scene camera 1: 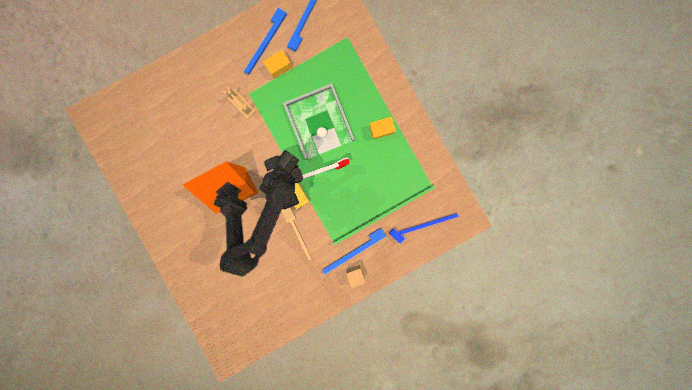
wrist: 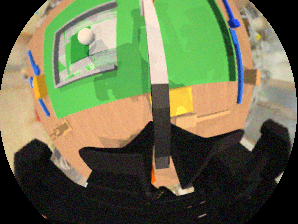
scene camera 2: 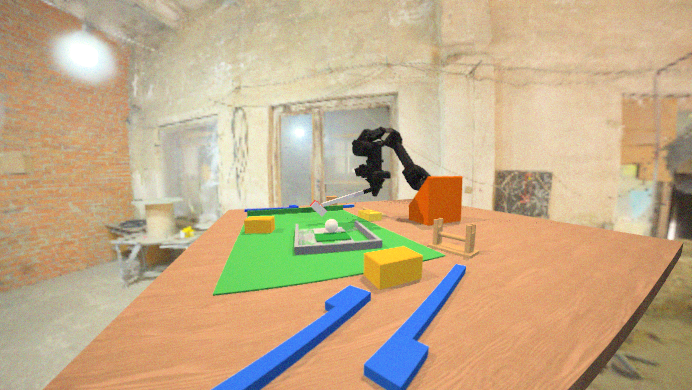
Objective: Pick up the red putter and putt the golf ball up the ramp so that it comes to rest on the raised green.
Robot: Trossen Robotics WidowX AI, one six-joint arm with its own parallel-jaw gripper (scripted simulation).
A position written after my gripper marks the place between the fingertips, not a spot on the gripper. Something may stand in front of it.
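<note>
Green mat [scene camera 1: 384,172] [scene camera 2: 257,261] [wrist: 131,78]. Grey-framed enclosure [scene camera 1: 324,119] [scene camera 2: 321,234]. Wooden fence [scene camera 2: 468,251]. Putter held by my gripper [scene camera 2: 374,196] [wrist: 157,123].
</note>
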